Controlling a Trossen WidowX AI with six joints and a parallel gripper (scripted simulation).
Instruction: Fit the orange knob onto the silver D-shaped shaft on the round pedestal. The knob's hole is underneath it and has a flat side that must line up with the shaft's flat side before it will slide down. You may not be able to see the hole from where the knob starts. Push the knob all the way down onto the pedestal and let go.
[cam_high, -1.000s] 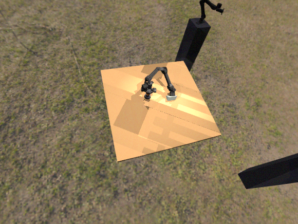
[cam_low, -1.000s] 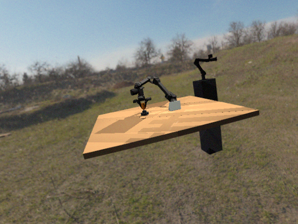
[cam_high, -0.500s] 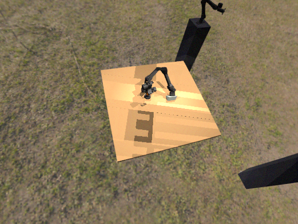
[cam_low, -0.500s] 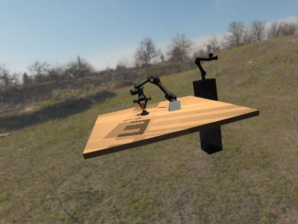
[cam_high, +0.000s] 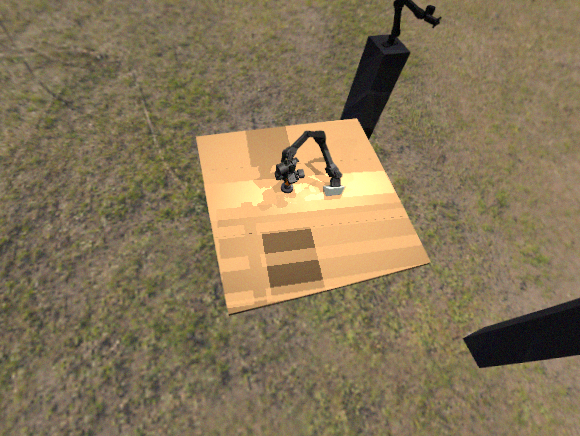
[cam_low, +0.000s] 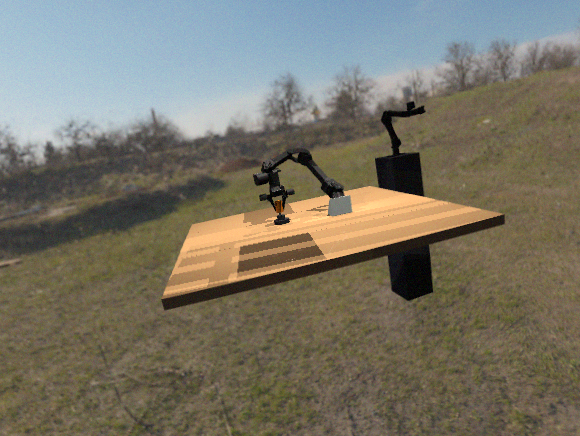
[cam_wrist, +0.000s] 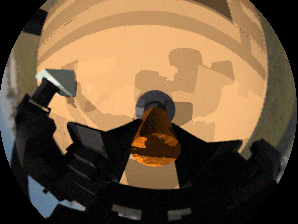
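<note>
The orange knob lies 3 cm above my gripper tip. Also, from my gripper tip: round dark pedestal (4 cm below).
</note>
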